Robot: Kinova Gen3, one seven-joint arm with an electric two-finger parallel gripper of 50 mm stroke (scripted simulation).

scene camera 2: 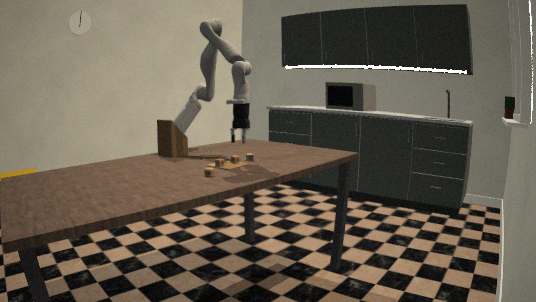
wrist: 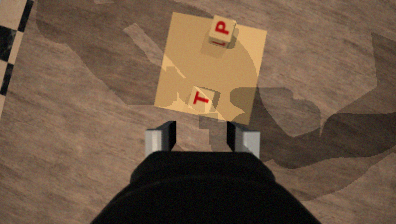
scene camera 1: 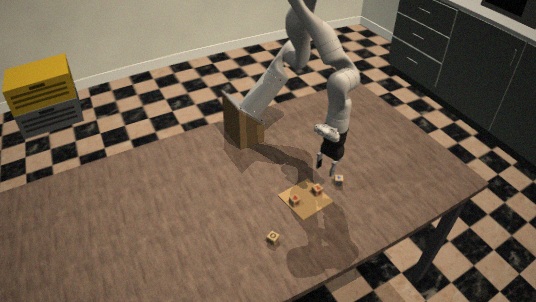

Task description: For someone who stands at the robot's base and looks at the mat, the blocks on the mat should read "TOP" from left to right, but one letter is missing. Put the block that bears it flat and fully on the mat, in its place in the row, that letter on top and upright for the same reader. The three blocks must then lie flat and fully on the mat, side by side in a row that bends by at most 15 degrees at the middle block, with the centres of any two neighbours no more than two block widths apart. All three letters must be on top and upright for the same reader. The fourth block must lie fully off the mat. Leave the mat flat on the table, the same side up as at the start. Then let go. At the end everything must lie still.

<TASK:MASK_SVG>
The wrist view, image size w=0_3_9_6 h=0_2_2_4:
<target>my gripper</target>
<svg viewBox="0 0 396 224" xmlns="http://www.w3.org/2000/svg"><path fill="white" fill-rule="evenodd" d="M90 223L321 224L288 190L275 182L275 176L272 171L259 160L260 131L249 130L235 121L227 121L227 144L232 152L171 151L176 143L176 121L167 121L155 129L145 130L145 159L131 174L130 184L116 194Z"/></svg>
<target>tan mat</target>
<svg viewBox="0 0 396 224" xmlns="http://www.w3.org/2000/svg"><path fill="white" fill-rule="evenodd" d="M173 12L154 106L249 125L267 31L236 24L231 43L228 48L223 48L208 43L213 19ZM194 85L216 92L209 114L188 108Z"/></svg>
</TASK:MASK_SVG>
